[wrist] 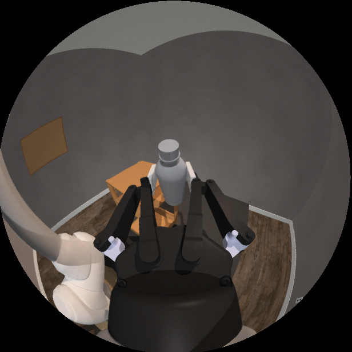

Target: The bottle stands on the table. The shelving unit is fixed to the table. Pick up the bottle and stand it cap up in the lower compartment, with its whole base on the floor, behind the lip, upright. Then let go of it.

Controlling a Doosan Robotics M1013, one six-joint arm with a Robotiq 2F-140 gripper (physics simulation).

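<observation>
The grey bottle [171, 179] is upright, cap up, near the middle of the wrist view. My gripper [170, 168] is shut on the bottle, with a light finger pad on each side of its body. The orange shelving unit [134, 175] stands behind and to the left of the bottle; its top board, posts and part of a lower board show. The bottle and the fingers hide its right part. The bottle's base shows in front of the unit's right side; how far apart they are I cannot tell.
The dark table top [231, 212] shows to the right of the gripper. A white robot arm part [82, 270] is at the lower left. A brown panel [45, 145] hangs on the grey wall [240, 110]. Wooden floor [265, 250] lies beyond the table.
</observation>
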